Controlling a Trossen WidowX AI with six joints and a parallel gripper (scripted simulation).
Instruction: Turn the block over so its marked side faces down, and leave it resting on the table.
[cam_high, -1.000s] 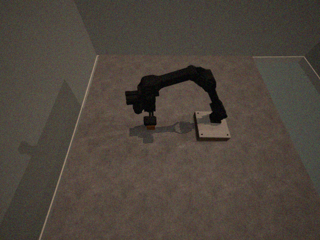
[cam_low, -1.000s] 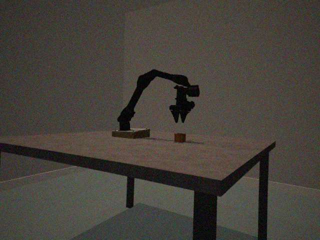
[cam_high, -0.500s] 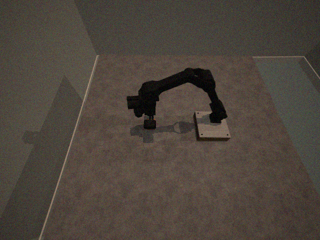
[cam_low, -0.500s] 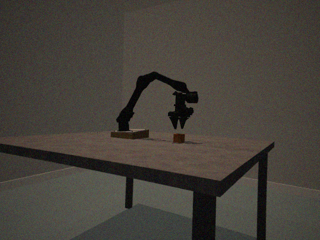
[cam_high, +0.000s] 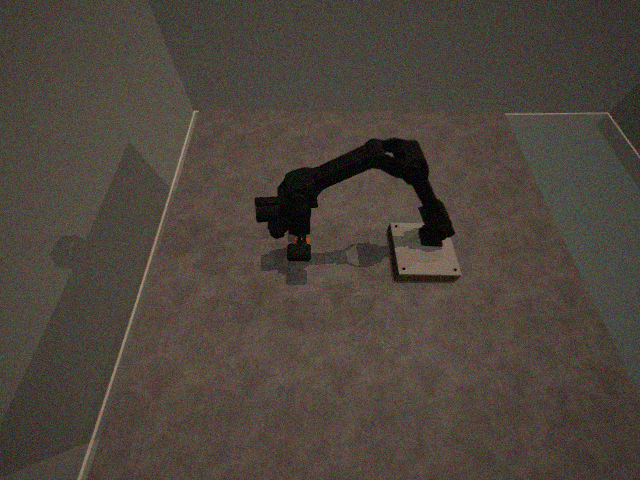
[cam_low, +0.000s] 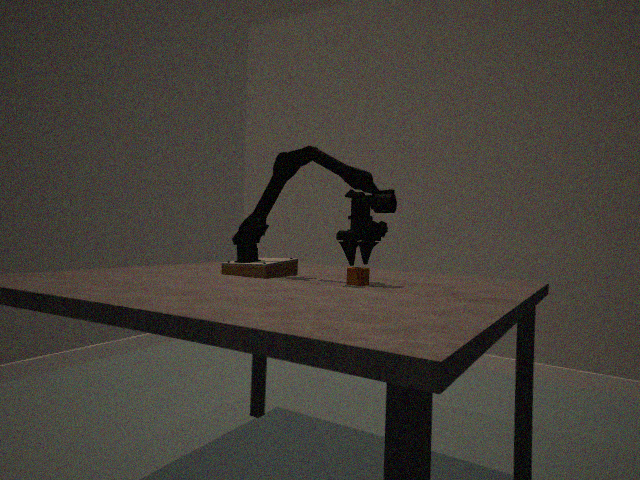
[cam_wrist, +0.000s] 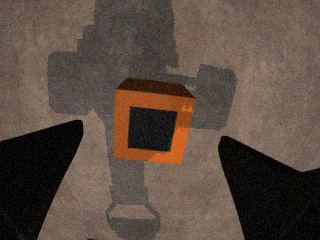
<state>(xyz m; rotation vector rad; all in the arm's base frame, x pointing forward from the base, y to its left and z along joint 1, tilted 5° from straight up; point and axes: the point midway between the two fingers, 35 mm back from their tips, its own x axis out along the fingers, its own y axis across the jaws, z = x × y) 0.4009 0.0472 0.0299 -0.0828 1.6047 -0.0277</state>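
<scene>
My gripper tip is now 2 cm above the orange block.
</scene>
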